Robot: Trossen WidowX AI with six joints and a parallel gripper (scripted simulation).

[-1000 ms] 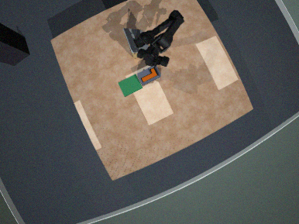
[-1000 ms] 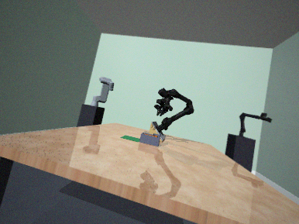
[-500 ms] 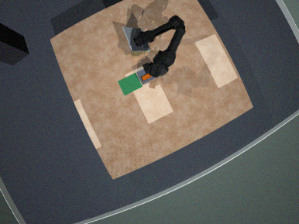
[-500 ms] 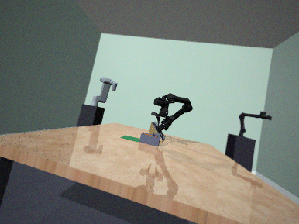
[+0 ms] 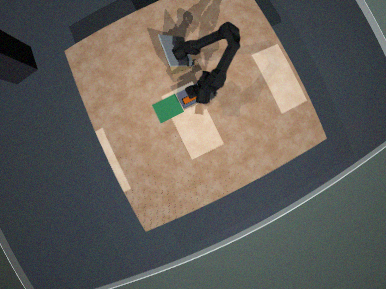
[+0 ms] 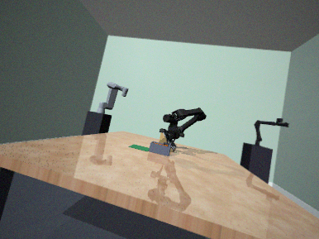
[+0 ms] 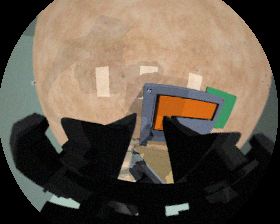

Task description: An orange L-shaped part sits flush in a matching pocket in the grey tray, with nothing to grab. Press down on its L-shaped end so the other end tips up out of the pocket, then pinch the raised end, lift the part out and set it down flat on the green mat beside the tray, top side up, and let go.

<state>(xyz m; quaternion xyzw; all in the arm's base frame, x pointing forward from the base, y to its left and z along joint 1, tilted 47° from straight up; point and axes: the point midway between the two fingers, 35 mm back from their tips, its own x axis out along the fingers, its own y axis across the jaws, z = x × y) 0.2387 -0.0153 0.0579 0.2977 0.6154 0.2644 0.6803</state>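
My gripper tip is 50 mm to the left of the orange L-shaped part and 30 mm above it. Round my gripper tip: green mat 220 mm to the right, 90 mm below.
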